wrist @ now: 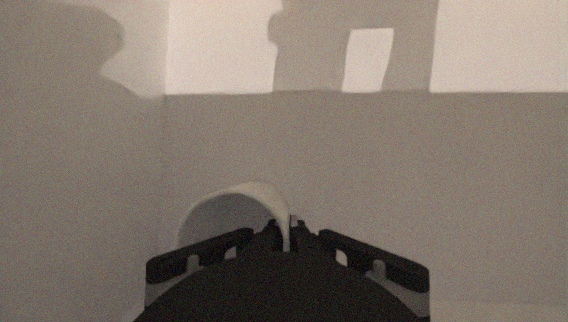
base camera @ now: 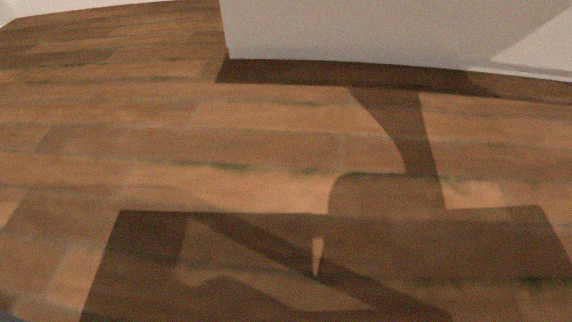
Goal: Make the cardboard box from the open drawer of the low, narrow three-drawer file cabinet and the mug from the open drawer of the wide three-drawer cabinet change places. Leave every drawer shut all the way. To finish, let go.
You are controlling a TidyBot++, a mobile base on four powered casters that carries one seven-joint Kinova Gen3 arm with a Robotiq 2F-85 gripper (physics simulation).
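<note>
The white mug point(wrist: 260, 191) is in the lower middle of the wrist view, inside a pale grey open drawer point(wrist: 425, 165). Part of its rim and its grey inside show left of the fingertips. My gripper point(wrist: 286, 224) is shut on the mug's wall, one finger inside the mug and one outside. The gripper's dark body hides the lower part of the mug, and I cannot see whether the mug touches the drawer floor. The cardboard box does not show in either view.
The drawer's side wall point(wrist: 75, 175) rises at the left, and its far wall point(wrist: 500, 45) is sunlit and crossed by the arm's shadow. In the base camera view a pale grey upright panel point(base camera: 350, 30) stands on the wooden floor point(base camera: 125, 140), with the robot's shadow in front.
</note>
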